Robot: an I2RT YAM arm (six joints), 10 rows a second.
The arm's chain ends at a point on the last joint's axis. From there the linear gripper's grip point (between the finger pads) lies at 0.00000 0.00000 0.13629 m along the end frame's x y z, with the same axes.
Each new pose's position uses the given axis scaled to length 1; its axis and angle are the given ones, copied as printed.
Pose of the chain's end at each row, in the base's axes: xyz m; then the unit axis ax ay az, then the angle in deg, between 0 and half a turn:
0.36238, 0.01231, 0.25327, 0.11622, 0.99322, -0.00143, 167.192
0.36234, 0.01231, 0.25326, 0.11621, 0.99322, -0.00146, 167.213
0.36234, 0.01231, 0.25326, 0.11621, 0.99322, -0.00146, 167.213
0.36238, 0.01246, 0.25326, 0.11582, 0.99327, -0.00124, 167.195
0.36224, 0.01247, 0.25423, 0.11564, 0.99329, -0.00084, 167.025
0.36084, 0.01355, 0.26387, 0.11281, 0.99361, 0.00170, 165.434
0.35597, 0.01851, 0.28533, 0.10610, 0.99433, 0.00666, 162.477
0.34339, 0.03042, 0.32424, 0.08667, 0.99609, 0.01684, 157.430
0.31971, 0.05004, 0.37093, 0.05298, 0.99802, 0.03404, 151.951
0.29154, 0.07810, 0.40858, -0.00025, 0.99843, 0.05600, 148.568
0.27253, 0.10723, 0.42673, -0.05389, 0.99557, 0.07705, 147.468
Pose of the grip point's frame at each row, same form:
0.39234, 0.00842, 0.12037, 0.11622, 0.99322, -0.00143, 167.192
0.39225, 0.00841, 0.12035, 0.11621, 0.99322, -0.00146, 167.213
0.39225, 0.00841, 0.12035, 0.11621, 0.99322, -0.00146, 167.213
0.39234, 0.00863, 0.12036, 0.11582, 0.99327, -0.00124, 167.195
0.39261, 0.00871, 0.12142, 0.11564, 0.99329, -0.00084, 167.025
0.39495, 0.01014, 0.13196, 0.11281, 0.99361, 0.00170, 165.434
0.39696, 0.01592, 0.15538, 0.10610, 0.99433, 0.00666, 162.477
0.39588, 0.03028, 0.19846, 0.08667, 0.99609, 0.01684, 157.430
0.38413, 0.05536, 0.25095, 0.05298, 0.99802, 0.03404, 151.951
0.36250, 0.09224, 0.29308, -0.00025, 0.99843, 0.05600, 148.568
0.34446, 0.13045, 0.31332, -0.05389, 0.99557, 0.07705, 147.468

